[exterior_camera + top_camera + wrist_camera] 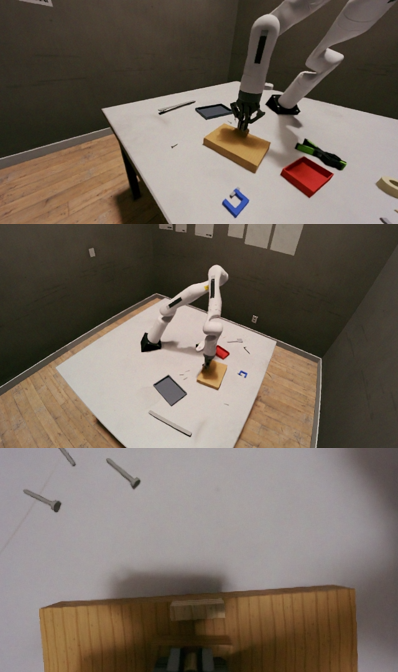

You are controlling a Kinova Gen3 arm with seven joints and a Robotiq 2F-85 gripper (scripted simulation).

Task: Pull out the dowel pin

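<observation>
The dowel pin is 20 mm below my hand. Round my hand: grey tray: 270 mm to the right, 70 mm below, 60 mm behind; then red tray: 220 mm to the left, 70 mm below, 60 mm behind; then small wooden block: 30 mm below.
</observation>
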